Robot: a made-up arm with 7 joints. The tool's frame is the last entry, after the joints. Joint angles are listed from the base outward. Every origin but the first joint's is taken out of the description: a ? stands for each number. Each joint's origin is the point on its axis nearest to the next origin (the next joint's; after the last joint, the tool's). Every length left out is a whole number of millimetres.
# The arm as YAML. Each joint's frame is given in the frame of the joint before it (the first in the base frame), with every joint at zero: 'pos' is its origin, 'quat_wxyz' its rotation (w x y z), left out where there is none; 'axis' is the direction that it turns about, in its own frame. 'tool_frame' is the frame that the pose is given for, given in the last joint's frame.
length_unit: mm
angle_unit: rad
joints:
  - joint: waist
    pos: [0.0, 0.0, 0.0]
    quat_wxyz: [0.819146, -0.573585, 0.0, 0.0]
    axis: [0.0, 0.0, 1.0]
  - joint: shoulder
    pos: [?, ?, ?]
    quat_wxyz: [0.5, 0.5, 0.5, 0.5]
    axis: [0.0, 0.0, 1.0]
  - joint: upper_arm
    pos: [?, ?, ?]
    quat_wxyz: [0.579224, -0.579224, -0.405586, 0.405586]
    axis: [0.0, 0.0, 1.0]
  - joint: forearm
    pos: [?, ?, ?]
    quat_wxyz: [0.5, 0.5, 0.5, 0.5]
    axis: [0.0, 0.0, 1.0]
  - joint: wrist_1
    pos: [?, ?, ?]
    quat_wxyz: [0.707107, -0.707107, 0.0, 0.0]
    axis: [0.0, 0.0, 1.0]
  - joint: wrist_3
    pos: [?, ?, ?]
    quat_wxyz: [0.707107, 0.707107, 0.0, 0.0]
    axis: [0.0, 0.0, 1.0]
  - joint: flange
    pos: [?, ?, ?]
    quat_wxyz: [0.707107, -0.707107, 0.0, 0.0]
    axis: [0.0, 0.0, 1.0]
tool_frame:
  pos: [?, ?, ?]
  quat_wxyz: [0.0, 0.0, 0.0, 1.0]
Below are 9 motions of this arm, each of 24 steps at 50 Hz.
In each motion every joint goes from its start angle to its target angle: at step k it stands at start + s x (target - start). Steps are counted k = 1, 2, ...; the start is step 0. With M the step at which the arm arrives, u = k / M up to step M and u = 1 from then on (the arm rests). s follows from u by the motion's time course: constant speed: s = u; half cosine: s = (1 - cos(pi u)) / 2; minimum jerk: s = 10 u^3 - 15 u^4 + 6 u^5.
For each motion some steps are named. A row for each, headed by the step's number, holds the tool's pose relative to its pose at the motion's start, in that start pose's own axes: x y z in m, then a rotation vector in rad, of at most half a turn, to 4 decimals.
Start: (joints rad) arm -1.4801 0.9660 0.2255 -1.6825 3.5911 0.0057 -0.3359
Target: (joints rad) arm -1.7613 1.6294 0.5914 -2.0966 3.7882 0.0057 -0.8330
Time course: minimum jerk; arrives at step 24
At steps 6, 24:
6: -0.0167 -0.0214 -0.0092 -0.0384 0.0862 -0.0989
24: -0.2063 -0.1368 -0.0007 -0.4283 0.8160 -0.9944

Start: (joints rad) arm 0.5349 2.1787 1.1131 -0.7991 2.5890 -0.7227 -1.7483
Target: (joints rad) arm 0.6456 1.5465 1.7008 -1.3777 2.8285 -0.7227 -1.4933
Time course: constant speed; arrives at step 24
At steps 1, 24:
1: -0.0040 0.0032 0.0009 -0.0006 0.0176 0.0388
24: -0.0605 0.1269 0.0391 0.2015 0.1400 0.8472

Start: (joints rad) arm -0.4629 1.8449 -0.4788 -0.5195 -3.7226 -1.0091 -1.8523
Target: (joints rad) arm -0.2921 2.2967 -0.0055 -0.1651 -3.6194 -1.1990 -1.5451
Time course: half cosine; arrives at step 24
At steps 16, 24:
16: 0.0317 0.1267 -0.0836 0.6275 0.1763 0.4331
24: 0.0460 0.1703 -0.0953 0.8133 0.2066 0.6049

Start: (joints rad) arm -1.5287 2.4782 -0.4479 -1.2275 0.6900 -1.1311 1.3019
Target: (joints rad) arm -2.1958 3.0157 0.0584 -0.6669 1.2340 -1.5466 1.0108
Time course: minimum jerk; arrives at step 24
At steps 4, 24:
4: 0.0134 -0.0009 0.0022 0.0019 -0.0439 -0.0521
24: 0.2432 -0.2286 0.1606 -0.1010 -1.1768 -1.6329

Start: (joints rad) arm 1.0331 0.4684 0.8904 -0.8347 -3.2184 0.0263 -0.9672
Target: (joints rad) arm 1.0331 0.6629 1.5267 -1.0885 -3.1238 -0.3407 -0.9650
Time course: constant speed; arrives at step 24
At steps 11, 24:
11: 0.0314 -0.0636 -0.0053 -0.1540 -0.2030 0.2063
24: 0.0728 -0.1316 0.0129 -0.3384 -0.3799 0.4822

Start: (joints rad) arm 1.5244 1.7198 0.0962 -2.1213 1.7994 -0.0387 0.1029
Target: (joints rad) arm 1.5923 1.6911 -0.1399 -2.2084 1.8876 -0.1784 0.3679
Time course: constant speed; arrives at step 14
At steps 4, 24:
4: -0.0162 0.0012 0.0017 0.0057 0.0314 0.1538
24: -0.0555 0.0001 0.0103 0.0484 0.0993 0.5444

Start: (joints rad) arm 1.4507 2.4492 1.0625 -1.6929 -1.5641 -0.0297 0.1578
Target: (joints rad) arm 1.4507 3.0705 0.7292 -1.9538 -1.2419 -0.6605 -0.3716
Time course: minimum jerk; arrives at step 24
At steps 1, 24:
1: 0.0000 0.0001 -0.0001 0.0004 -0.0008 -0.0003
24: 0.0407 0.1320 -0.0715 0.7840 -1.0843 -0.6816

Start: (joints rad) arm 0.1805 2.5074 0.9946 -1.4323 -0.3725 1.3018 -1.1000
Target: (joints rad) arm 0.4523 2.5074 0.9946 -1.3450 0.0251 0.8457 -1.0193
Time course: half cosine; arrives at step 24
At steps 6, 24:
6: 0.0103 -0.0014 0.0037 0.0333 -0.1056 0.0011
24: 0.0673 -0.0155 0.0309 0.1558 -0.7101 0.0905

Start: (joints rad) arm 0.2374 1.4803 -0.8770 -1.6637 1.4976 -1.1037 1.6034
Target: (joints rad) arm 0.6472 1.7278 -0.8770 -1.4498 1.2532 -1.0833 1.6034
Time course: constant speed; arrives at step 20
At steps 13, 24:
13: 0.0432 -0.0378 0.0578 0.3114 0.0234 -0.3316
24: 0.0602 -0.0666 0.0820 0.5023 0.0684 -0.4905

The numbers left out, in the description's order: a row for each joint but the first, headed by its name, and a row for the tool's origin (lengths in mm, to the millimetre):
shoulder: 0.0 0.0 0.0
upper_arm: 203.0 -74.0 0.0
forearm: 0.0 -24.0 0.0
wrist_1: 20.0 -161.0 0.0
wrist_3: 0.0 0.0 0.0
flange: 0.0 0.0 0.0
tool: 0.0 0.0 0.0

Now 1 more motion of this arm.
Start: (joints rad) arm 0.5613 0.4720 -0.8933 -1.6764 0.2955 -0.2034 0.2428
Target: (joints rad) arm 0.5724 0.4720 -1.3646 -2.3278 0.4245 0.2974 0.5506
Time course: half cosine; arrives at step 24
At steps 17, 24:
17: 0.0437 -0.0977 0.0111 -0.4661 0.2112 0.4878
24: 0.0580 -0.1158 0.0220 -0.5823 0.2846 0.5974

